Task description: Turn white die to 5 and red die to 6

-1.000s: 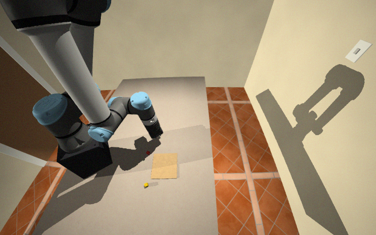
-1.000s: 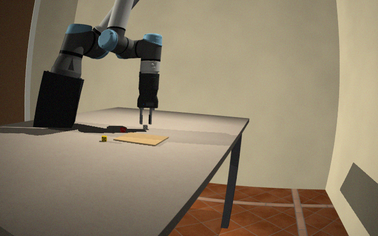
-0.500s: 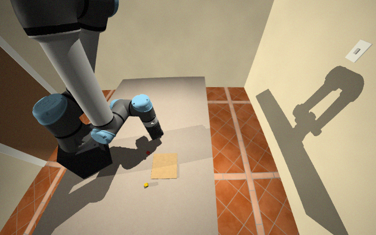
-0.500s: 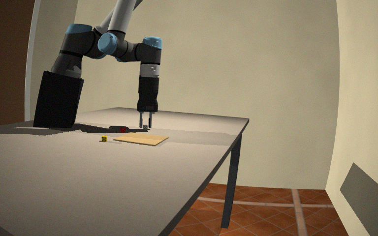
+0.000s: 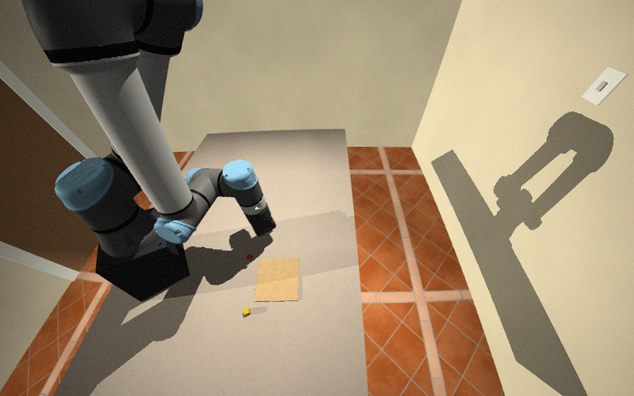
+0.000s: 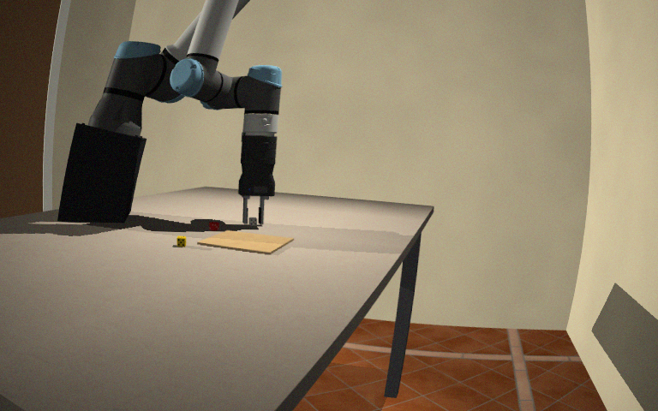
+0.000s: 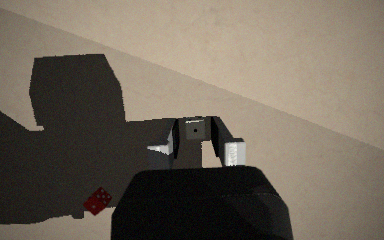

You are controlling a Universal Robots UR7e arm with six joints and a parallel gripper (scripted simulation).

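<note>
The white die is 1 cm below my hand. Round my hand: yellow die 5 cm behind, 28 cm to the right, 1 cm below; then red die 6 cm behind, 10 cm to the right, 1 cm below; then tan mat 4 cm ahead, 18 cm to the right, 2 cm below.
</note>
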